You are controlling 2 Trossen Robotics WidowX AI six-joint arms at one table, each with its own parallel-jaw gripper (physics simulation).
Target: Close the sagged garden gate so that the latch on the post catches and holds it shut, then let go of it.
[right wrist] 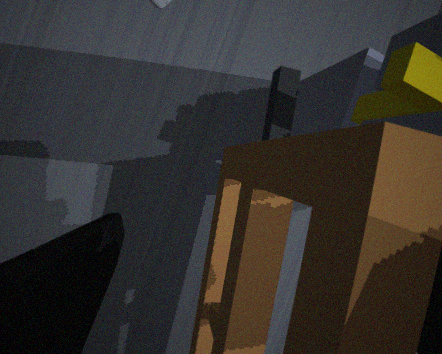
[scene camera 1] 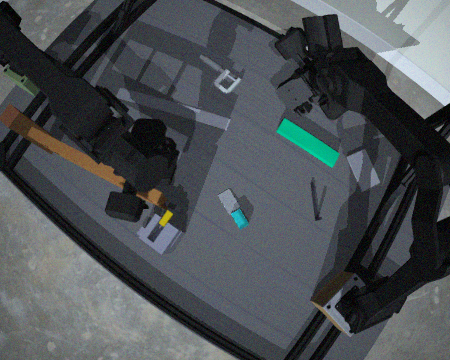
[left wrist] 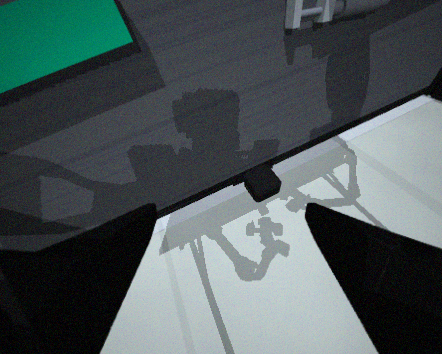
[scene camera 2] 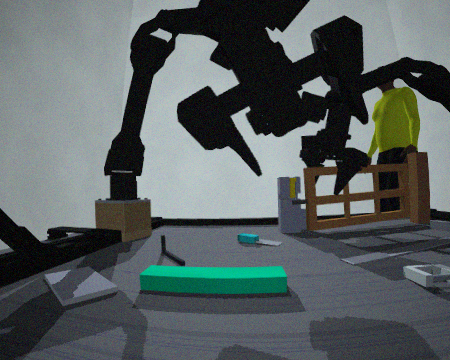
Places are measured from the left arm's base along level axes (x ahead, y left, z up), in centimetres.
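Pixels of known places: left gripper, fingertip midpoint: (left wrist: pixel 231 210) (scene camera 2: pixel 313 146); right gripper, fingertip midpoint: (right wrist: pixel 235 219) (scene camera 2: pixel 322 191); left arm's base at its link origin: (scene camera 1: pixel 353 305) (scene camera 2: pixel 123 199).
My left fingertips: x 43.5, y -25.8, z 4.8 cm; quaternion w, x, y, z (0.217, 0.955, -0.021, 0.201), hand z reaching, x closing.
Note:
Ahead of a thing's pixels: the offset from my left fingertips to its top centre. "pt": to the spot under its first point.
The wooden gate (scene camera 1: pixel 84 161) (scene camera 2: pixel 348 197) (right wrist: pixel 311 165) stands along the table's left side in scene camera 1. Its free end is next to the grey post {pt dx -6.3, dy +44.5, dz +0.0 cm} (scene camera 1: pixel 160 236) (scene camera 2: pixel 288 214) (right wrist: pixel 335 93) with the yellow latch {dx -4.4, dy +41.6, dz -0.4 cm} (scene camera 1: pixel 166 218) (scene camera 2: pixel 293 188) (right wrist: pixel 375 103). A short dark pin {pt dx -3.0, dy +38.6, dz -6.0 cm} (scene camera 2: pixel 298 201) spans the small gap between them. My right gripper (scene camera 1: pixel 132 194) (scene camera 2: pixel 341 171) is open and straddles the gate's top rail near that end. One finger shows in the right wrist view; the other is hidden. My left gripper (scene camera 1: pixel 303 107) (scene camera 2: pixel 245 157) (left wrist: pixel 231 210) is open and empty, high over the table's far edge.
A green block {dx -10.9, dy +5.8, dz -12.2 cm} (scene camera 1: pixel 307 142) (scene camera 2: pixel 213 279) (left wrist: pixel 79 31) lies below the left gripper. A teal-handled scraper {dx -10.6, dy +29.7, dz -12.4 cm} (scene camera 1: pixel 234 208) (scene camera 2: pixel 248 238), a dark L-bracket {dx -21.9, dy +14.5, dz -10.8 cm} (scene camera 1: pixel 316 200) (scene camera 2: pixel 168 251), a clamp (scene camera 1: pixel 227 81) (left wrist: pixel 311 14) and a grey plate {dx -25.4, dy -1.1, dz -13.4 cm} (scene camera 1: pixel 361 164) (scene camera 2: pixel 81 283) lie about. A person in yellow (scene camera 2: pixel 389 121) stands behind the gate.

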